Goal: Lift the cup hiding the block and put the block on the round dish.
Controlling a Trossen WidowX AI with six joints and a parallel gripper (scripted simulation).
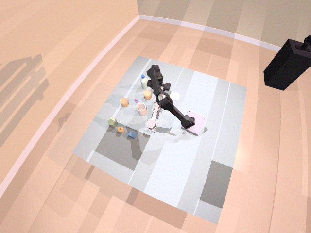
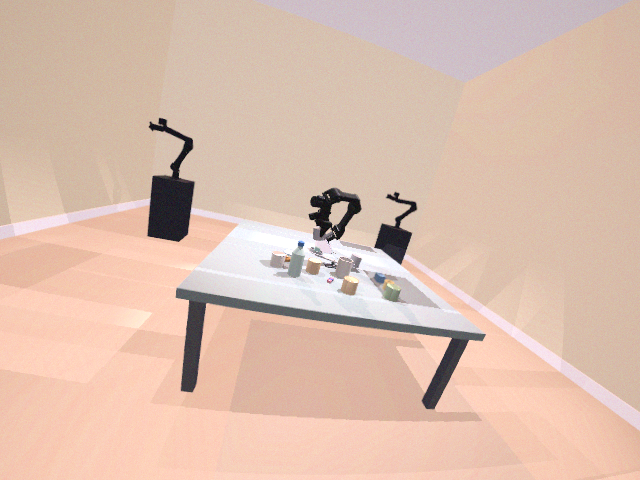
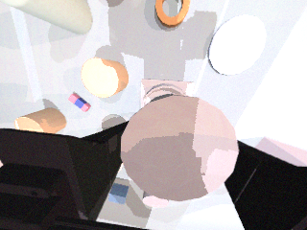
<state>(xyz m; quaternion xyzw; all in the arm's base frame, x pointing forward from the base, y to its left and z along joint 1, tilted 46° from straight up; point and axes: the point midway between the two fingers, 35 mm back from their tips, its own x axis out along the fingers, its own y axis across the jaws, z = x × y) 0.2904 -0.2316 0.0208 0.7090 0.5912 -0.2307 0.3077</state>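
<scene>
Now: gripper tip 80 mm above the pale green block and 10 mm to the right of it. Round my gripper tip: orange ring (160 mm to the right, 160 mm below, 20 mm ahead); pale round dish (170 mm below, 120 mm behind, 110 mm to the right); balance (130 mm to the left, 130 mm below).
</scene>
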